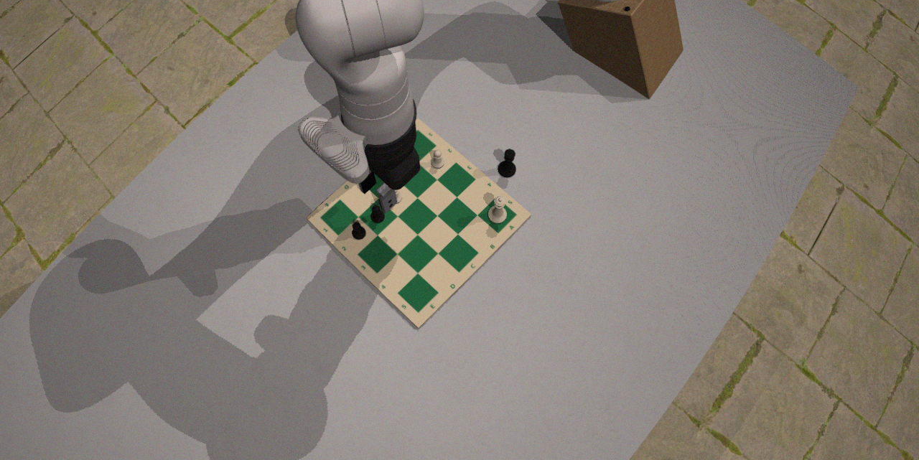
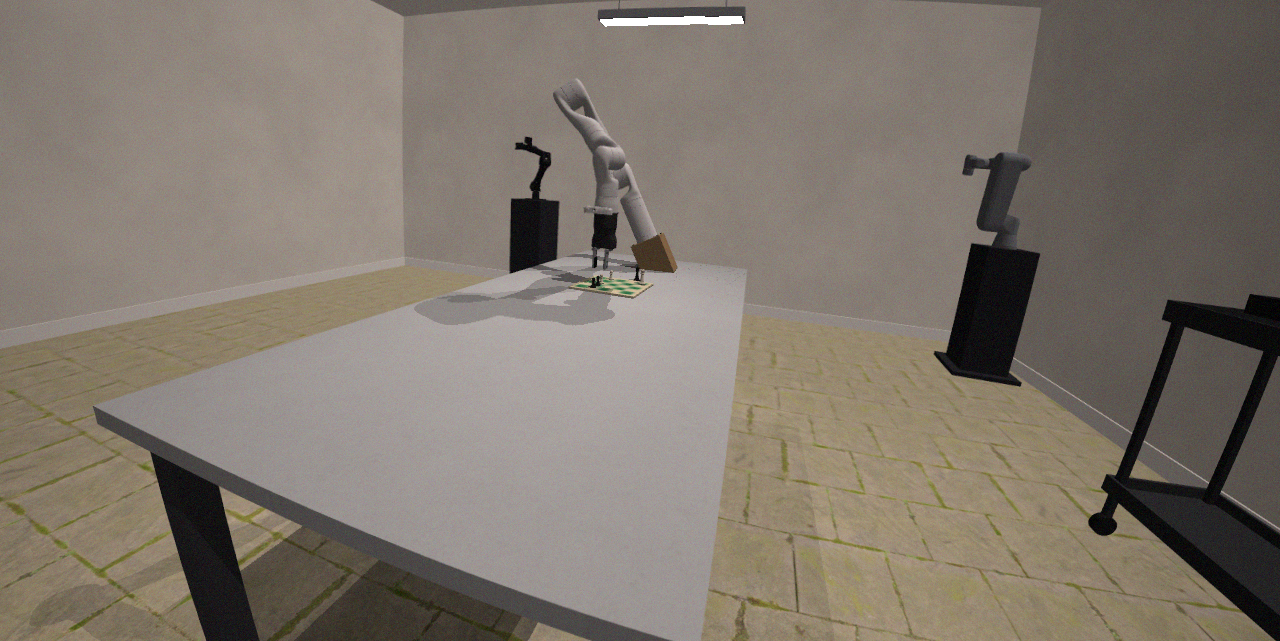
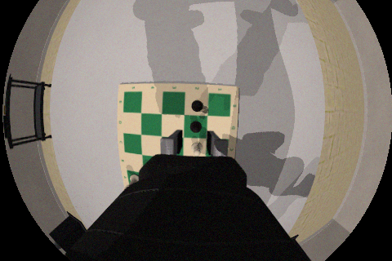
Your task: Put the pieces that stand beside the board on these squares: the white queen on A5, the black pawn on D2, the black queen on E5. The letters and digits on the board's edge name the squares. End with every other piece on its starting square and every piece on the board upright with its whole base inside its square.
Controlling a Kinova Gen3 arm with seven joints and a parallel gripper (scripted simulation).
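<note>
Right now my hand is 17 cm past the black queen, 7 cm to the right of it and 5 cm above it. The rest, counted from my hand: chessboard 3 cm behind, 4 cm to the left, 8 cm below; white queen 11 cm behind, 11 cm to the left, 5 cm below.
</note>
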